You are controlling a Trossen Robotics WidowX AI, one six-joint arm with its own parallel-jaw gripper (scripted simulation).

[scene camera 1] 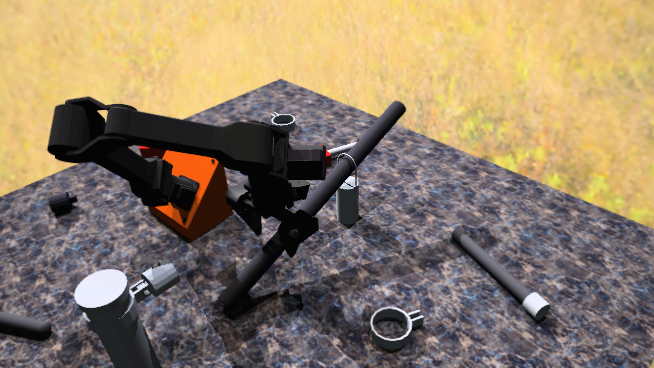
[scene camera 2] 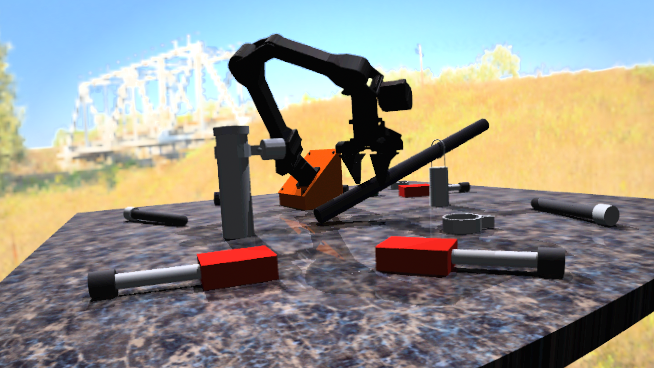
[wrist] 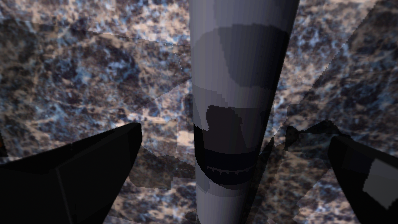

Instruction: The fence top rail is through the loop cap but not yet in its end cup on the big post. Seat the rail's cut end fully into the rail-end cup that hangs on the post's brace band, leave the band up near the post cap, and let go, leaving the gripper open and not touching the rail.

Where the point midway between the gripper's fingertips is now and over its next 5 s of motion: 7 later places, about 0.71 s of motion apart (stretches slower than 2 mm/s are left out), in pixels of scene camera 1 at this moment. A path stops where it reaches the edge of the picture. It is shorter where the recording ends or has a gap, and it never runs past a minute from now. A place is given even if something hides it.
My gripper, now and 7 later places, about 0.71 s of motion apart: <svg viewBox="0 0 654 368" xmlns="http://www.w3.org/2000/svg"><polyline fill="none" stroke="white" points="275,245 275,256 274,257 252,244 247,238 240,242 239,244 235,247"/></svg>
